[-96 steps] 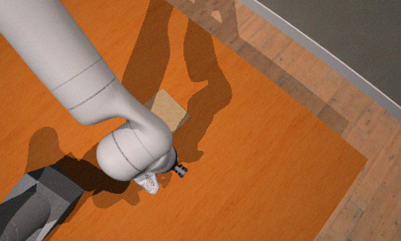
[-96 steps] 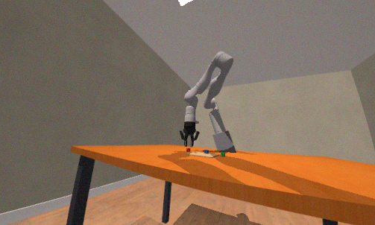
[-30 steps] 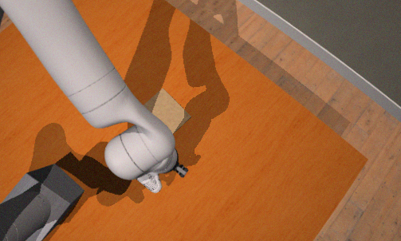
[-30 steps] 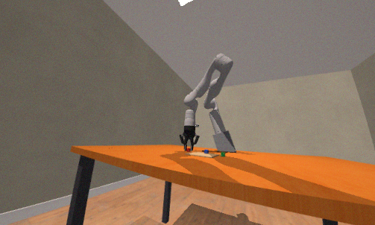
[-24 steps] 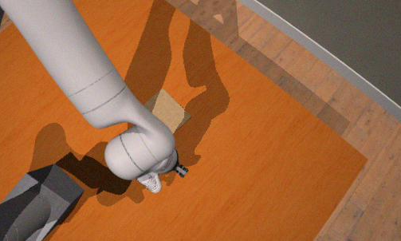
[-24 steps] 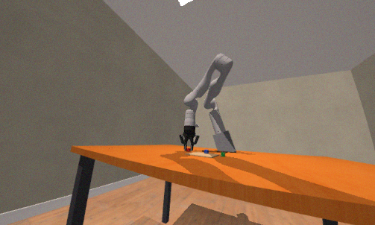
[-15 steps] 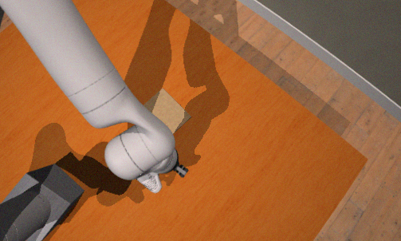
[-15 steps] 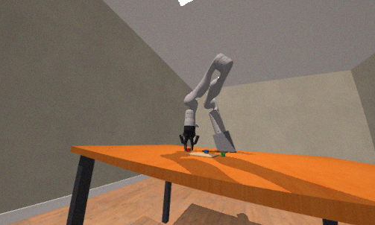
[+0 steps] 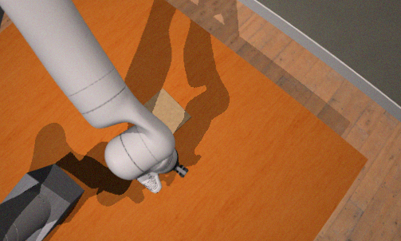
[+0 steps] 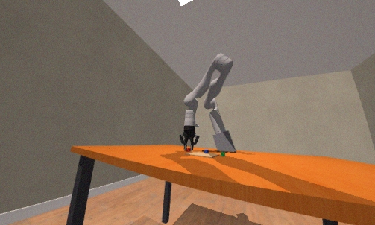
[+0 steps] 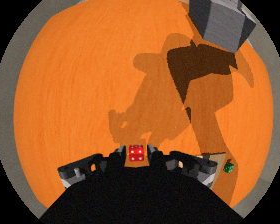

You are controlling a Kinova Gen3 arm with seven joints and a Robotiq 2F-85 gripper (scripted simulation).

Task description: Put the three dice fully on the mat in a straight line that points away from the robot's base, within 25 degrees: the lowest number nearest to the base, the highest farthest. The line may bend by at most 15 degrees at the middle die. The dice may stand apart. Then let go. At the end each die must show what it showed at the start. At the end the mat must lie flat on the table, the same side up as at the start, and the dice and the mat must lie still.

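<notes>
The red die is 10 mm below my hand. Also, from my hand: green die 210 mm to the left, 90 mm ahead, 10 mm below; then blue die 120 mm to the left, 50 mm ahead, 10 mm below; then tan mat 110 mm to the left, 100 mm ahead, 20 mm below.
</notes>
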